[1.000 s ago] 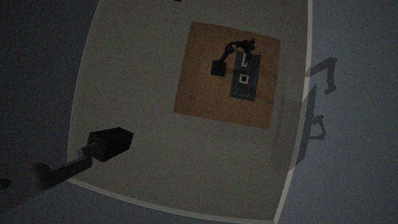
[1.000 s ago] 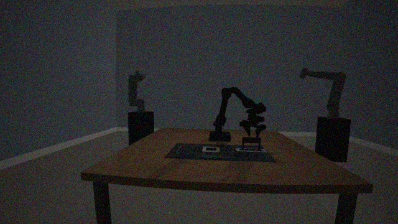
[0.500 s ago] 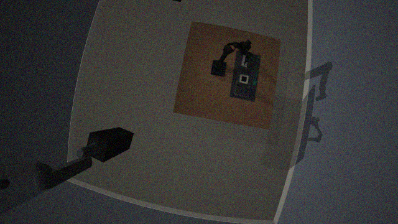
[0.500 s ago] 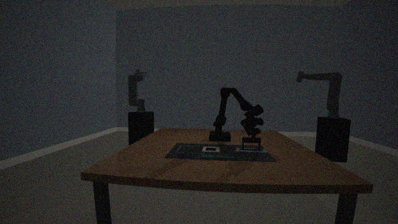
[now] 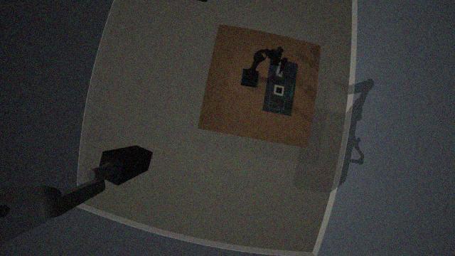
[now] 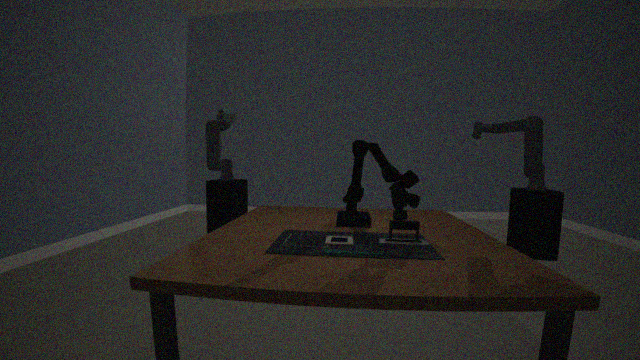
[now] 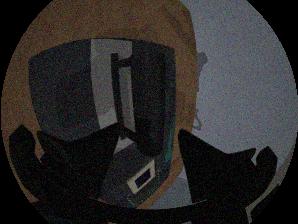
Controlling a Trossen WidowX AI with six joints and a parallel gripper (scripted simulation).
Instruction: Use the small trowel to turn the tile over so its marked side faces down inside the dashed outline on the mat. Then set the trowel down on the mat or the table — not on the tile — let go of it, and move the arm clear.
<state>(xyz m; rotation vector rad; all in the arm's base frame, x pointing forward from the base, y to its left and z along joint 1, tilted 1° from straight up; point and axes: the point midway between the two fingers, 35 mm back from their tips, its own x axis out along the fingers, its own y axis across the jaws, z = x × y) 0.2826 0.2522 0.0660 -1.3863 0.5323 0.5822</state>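
Right now my gripper tip is 5 cm above the trowel, 2 cm short of it and 1 cm to the left of it. Round my gripper tip: tile: 25 cm to the right, 8 cm below, 8 cm ahead; dark mat: 19 cm to the right, 11 cm below, 9 cm ahead.
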